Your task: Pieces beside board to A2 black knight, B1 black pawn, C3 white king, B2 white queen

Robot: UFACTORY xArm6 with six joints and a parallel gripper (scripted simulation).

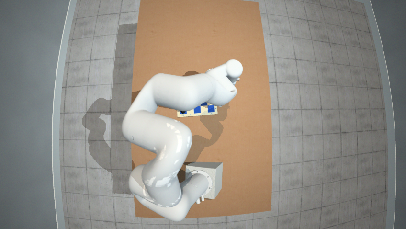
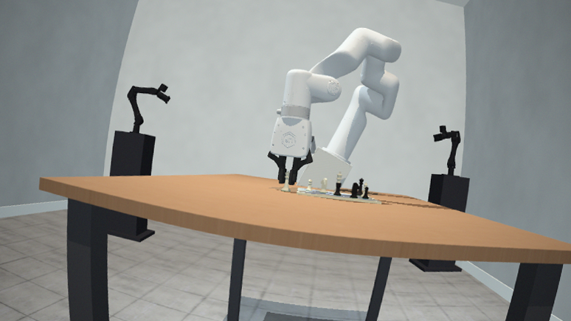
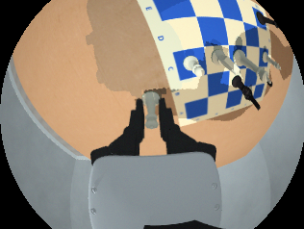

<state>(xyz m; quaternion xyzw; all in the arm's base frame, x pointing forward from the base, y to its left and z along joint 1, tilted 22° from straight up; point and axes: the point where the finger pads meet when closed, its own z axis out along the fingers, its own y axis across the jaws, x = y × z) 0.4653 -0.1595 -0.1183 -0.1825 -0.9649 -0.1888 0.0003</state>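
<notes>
The white piece lies 30 mm behind my hand and 140 mm to the left of it. From my hand the other things lie so: black chess piece 100 mm behind, 220 mm to the left, 10 mm below; pale piece 40 mm behind, 100 mm to the left, 20 mm below; chessboard 30 mm behind, 140 mm to the left, 40 mm below.
</notes>
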